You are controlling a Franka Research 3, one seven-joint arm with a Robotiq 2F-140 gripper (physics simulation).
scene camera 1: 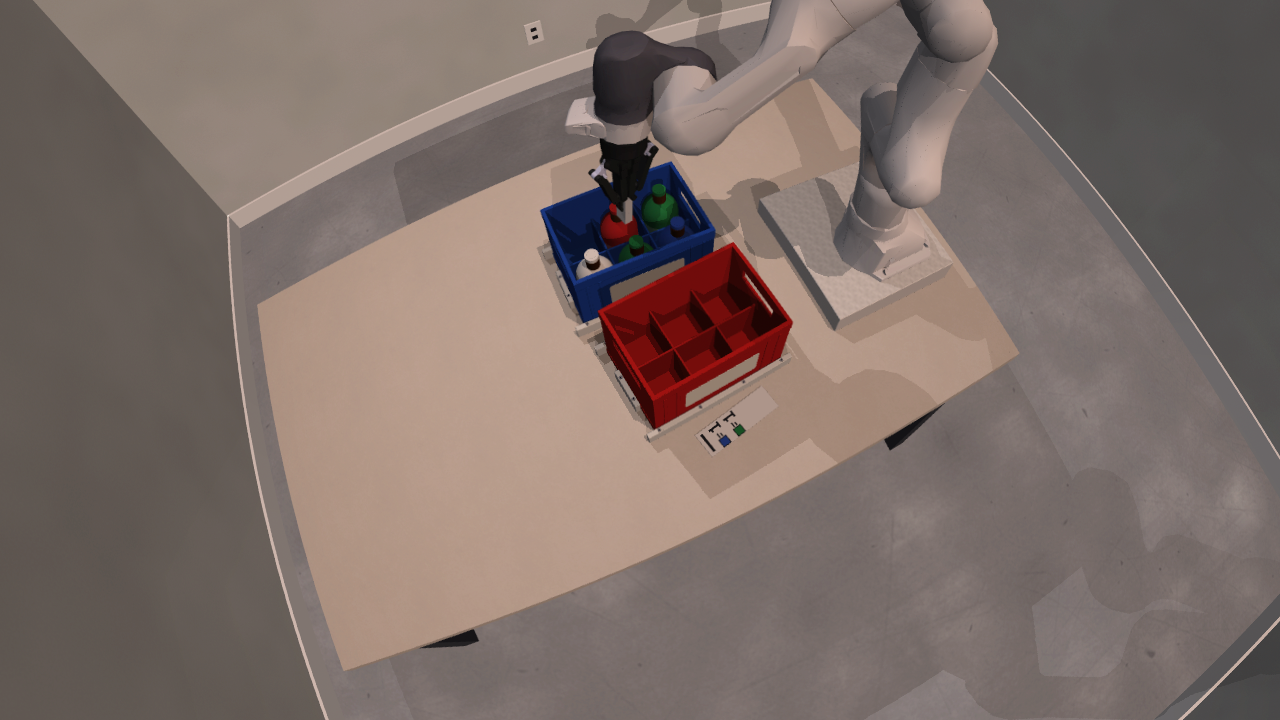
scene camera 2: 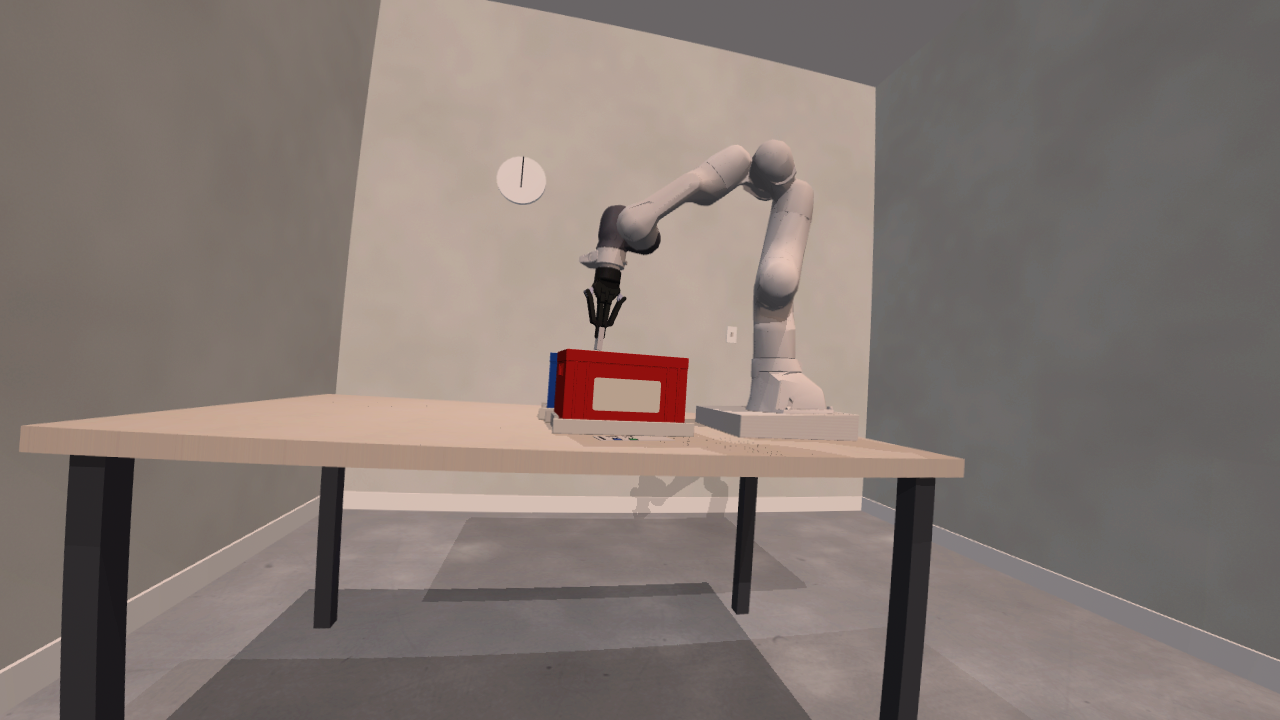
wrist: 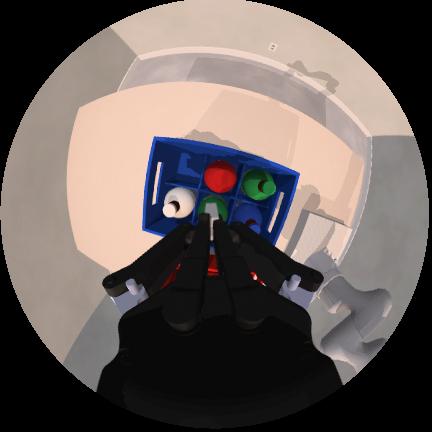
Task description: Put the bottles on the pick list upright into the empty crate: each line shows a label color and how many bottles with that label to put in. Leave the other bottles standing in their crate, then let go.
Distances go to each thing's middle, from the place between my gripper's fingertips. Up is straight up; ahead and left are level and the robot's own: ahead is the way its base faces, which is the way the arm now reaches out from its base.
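The red bottle (scene camera 1: 614, 232) is 50 mm to the right of my hand, 10 mm ahead of my hand and 110 mm below my hand. As for the white bottle (wrist: 178, 202), it stands 40 mm to the left of my hand, 70 mm ahead of my hand and 110 mm below my hand.
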